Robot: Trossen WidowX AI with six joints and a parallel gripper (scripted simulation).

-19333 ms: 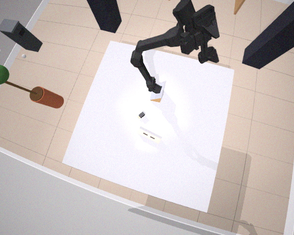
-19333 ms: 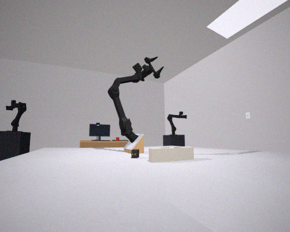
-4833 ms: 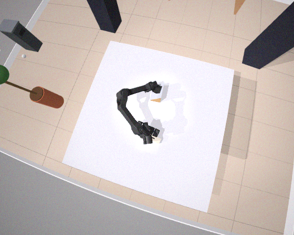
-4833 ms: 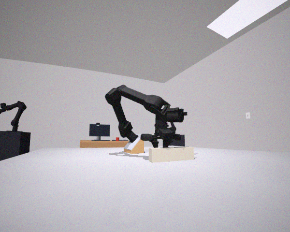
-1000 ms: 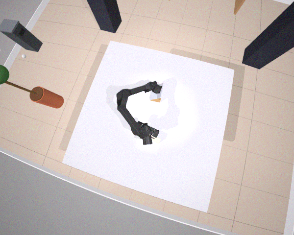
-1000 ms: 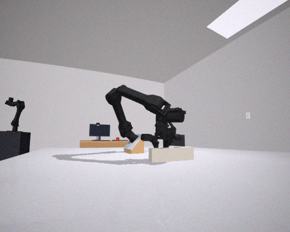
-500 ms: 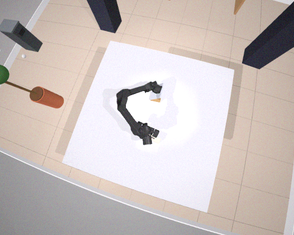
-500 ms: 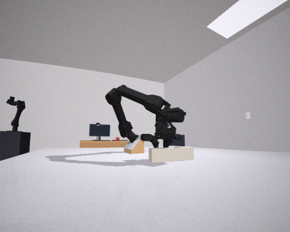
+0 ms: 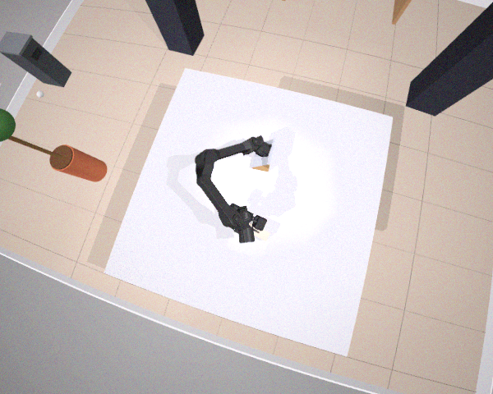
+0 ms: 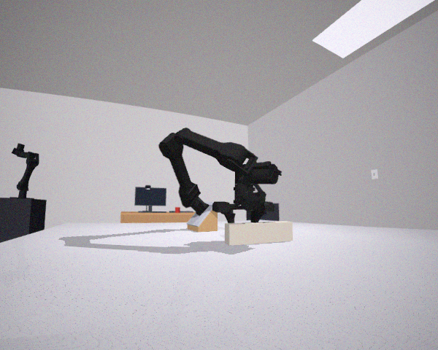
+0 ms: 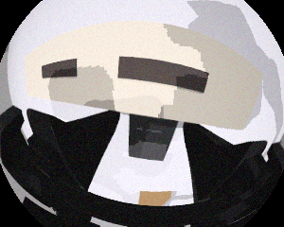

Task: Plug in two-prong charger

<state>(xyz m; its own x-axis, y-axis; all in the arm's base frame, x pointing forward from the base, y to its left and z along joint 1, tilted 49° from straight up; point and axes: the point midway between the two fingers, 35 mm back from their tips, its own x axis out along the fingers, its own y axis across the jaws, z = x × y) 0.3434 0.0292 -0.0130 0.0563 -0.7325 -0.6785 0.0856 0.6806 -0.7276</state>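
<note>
My gripper tip is now 20 mm short of the black two-prong charger and 10 mm below it.
</note>
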